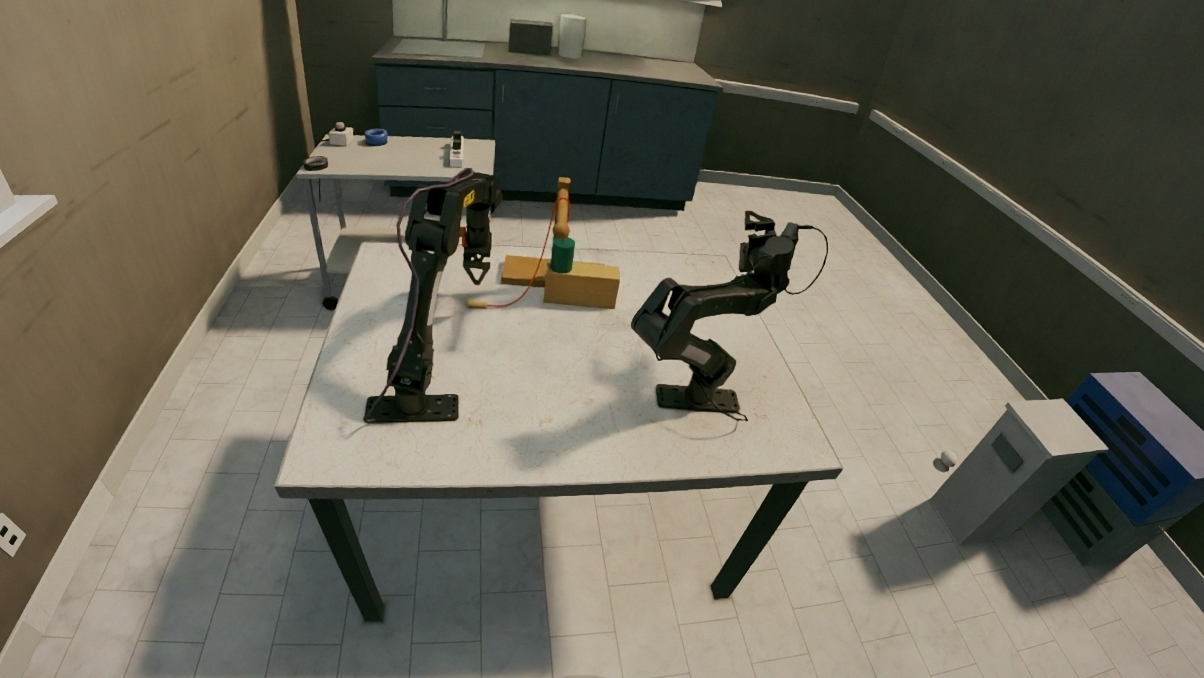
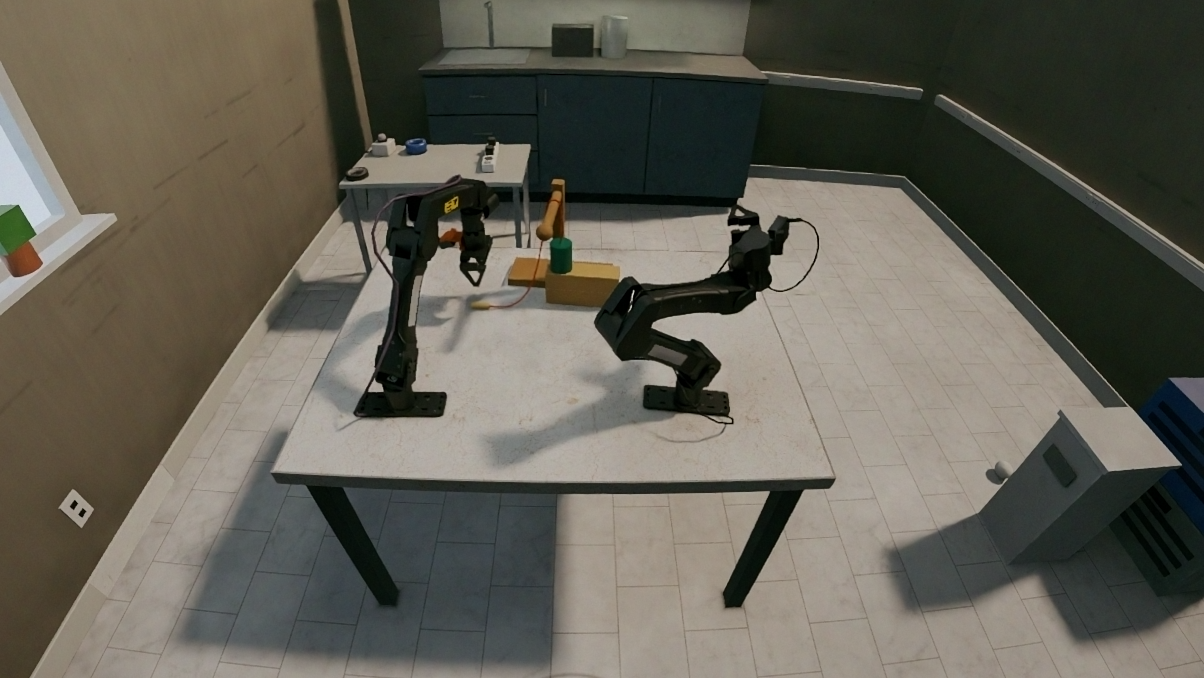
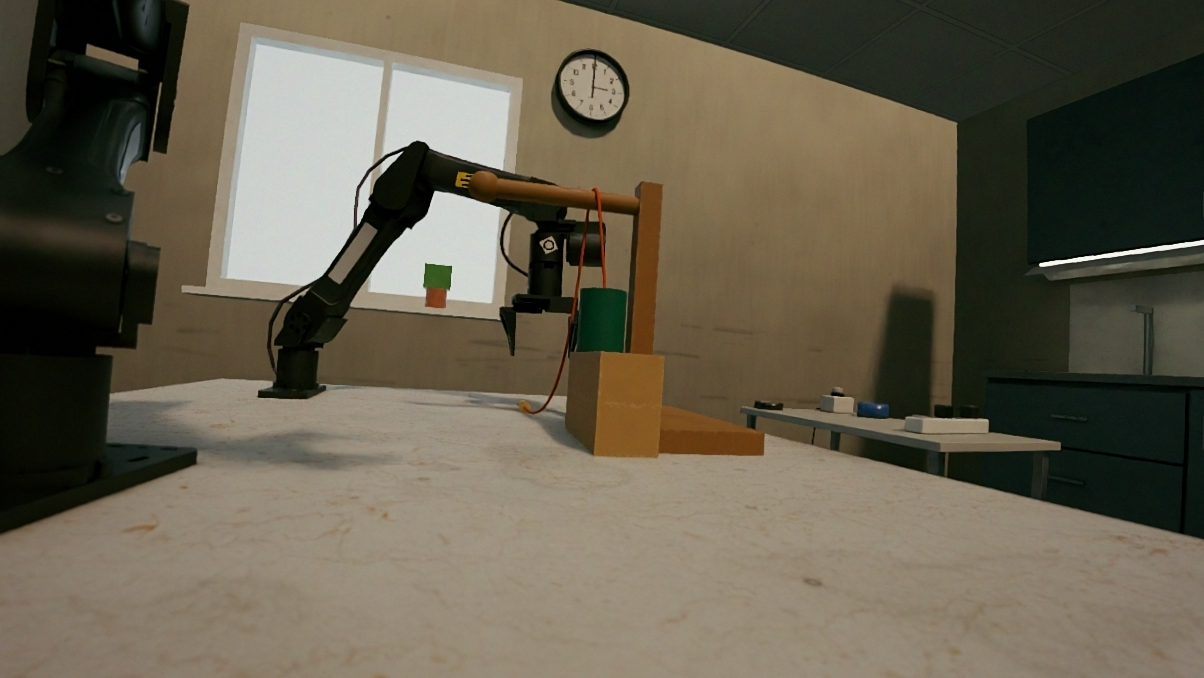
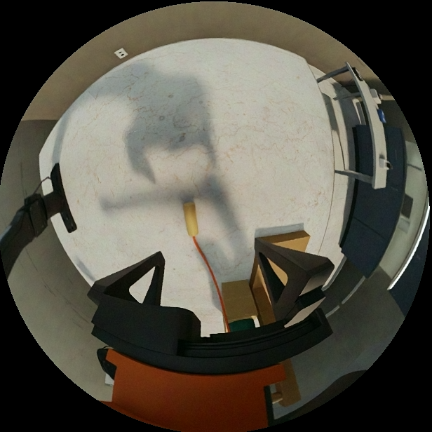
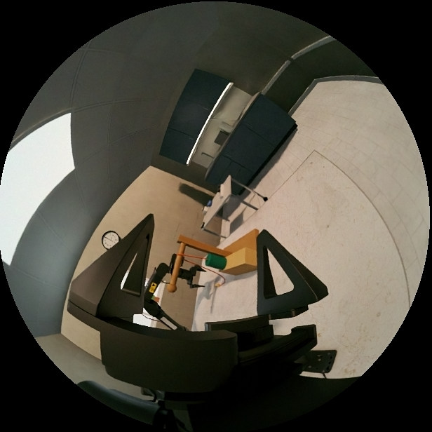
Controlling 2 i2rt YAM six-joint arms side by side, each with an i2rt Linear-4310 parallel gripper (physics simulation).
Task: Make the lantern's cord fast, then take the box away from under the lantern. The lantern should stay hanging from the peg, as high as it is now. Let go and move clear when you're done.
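Places are measured from the left arm's base along level axes (x ahead, y left, z up), in centimetres.
Pixels of known places: left gripper, between the fingertips: (image 1: 477, 274) (image 2: 479, 276) (image 3: 541, 357); right gripper, between the fingertips: (image 1: 745, 227) (image 2: 735, 222); left arm's base, origin of its link: (image 1: 412, 409) (image 2: 403, 405) (image 3: 295, 393); right arm's base, origin of its link: (image 1: 697, 399) (image 2: 686, 401) (image 3: 26, 496).
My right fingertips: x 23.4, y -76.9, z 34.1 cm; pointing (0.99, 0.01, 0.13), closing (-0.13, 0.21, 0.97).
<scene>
For each thing: its top centre in the pictures, then the offset to it from my right fingertips. "*": a spot on its surface instead. Level surfaces: height alone.
- green lantern, centre of its top: (image 3: 603, 291) (image 1: 564, 241) (image 2: 561, 242) dy +40.0, dx +17.7, dz -16.1 cm
- yellow-brown box, centre of its top: (image 3: 610, 353) (image 1: 583, 269) (image 2: 583, 269) dy +34.1, dx +16.8, dz -24.1 cm
- wooden peg, centre of its top: (image 3: 563, 187) (image 1: 562, 206) (image 2: 551, 207) dy +42.3, dx +12.0, dz -2.8 cm
- yellow handle, a spot on its surface: (image 1: 477, 304) (image 2: 480, 305) * dy +62.5, dx +12.5, dz -32.7 cm
- peg's upright post, centre of its top: (image 3: 648, 186) (image 1: 564, 180) (image 2: 558, 181) dy +40.6, dx +23.4, dz -1.1 cm
- main table, height of its surface: dz -34.1 cm
The green lantern (image 1: 562, 255) (image 2: 560, 255) (image 3: 602, 320) (image 5: 216, 261) stands on the yellow-brown box (image 1: 581, 286) (image 2: 581, 287) (image 3: 627, 405) (image 4: 239, 298) (image 5: 241, 260). Its orange cord (image 3: 556, 384) (image 4: 211, 272) passes over the wooden peg (image 3: 547, 194) (image 5: 177, 267) and runs down to the table, ending in a yellow handle (image 1: 477, 304) (image 2: 481, 305) (image 3: 525, 406) (image 4: 190, 219). My left gripper (image 1: 476, 276) (image 2: 473, 277) (image 4: 206, 250) is open and points down above the table near the handle, left of the lantern. My right gripper (image 1: 752, 220) (image 2: 741, 215) (image 5: 210, 226) is open, raised at the right, away from the stand.
The peg's upright post (image 3: 646, 269) rises from a flat wooden base (image 1: 522, 270) (image 2: 526, 271) (image 3: 711, 431) behind the box. A small side table (image 1: 404, 160) (image 2: 446, 168) with several small objects stands behind the main table (image 1: 539, 454) at the left.
</scene>
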